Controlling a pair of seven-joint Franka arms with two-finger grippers.
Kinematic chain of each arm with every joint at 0, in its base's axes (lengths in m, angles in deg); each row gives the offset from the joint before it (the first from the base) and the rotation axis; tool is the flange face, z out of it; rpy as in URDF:
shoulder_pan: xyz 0 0 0.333 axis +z
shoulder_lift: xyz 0 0 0 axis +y
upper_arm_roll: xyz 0 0 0.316 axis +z
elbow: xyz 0.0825 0 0 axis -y
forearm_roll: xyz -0.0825 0 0.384 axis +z
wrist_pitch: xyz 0 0 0 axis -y
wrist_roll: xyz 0.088 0 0 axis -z
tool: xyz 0 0 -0.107 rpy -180 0 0
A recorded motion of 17 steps. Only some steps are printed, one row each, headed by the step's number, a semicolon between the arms.
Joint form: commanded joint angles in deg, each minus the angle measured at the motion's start. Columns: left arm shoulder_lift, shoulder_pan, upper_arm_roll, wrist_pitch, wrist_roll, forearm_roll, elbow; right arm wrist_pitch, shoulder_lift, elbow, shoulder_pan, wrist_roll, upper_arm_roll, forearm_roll.
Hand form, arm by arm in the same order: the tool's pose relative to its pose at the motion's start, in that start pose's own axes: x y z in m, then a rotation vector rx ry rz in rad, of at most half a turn. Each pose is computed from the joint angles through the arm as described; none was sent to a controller.
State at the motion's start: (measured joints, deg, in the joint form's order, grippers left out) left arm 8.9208 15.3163 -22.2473 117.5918 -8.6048 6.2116 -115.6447; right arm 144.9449 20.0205 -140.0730 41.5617 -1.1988 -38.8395 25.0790
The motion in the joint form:
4: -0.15 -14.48 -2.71 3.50 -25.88 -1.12 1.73; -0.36 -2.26 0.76 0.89 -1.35 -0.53 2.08
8: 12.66 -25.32 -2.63 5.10 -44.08 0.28 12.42; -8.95 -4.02 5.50 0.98 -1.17 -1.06 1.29
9: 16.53 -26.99 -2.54 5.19 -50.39 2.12 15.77; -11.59 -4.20 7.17 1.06 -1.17 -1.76 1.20
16: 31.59 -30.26 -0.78 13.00 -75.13 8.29 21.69; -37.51 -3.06 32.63 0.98 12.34 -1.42 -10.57
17: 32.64 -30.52 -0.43 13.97 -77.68 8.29 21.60; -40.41 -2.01 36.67 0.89 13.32 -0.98 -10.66
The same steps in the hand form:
4: -0.0277 0.1696 -0.0268 -0.0399 0.0941 -0.1643; 0.0039 -0.0098 -0.0192 0.0567 0.0292 -0.0083
8: -0.0178 0.2873 0.0056 -0.1072 0.0550 -0.2977; 0.0151 -0.0271 -0.0498 0.1046 -0.0267 -0.0393
9: -0.0093 0.3064 0.0182 -0.1070 0.0501 -0.3728; 0.0204 -0.0282 -0.0599 0.1158 -0.0411 -0.0406
16: 0.0222 0.3385 0.1272 -0.1155 0.0210 -0.7397; 0.0671 -0.0932 -0.2054 0.0016 -0.0761 -0.0442
17: 0.0225 0.3391 0.1391 -0.1162 0.0125 -0.7849; 0.0710 -0.1066 -0.2240 -0.0064 -0.0711 -0.0475

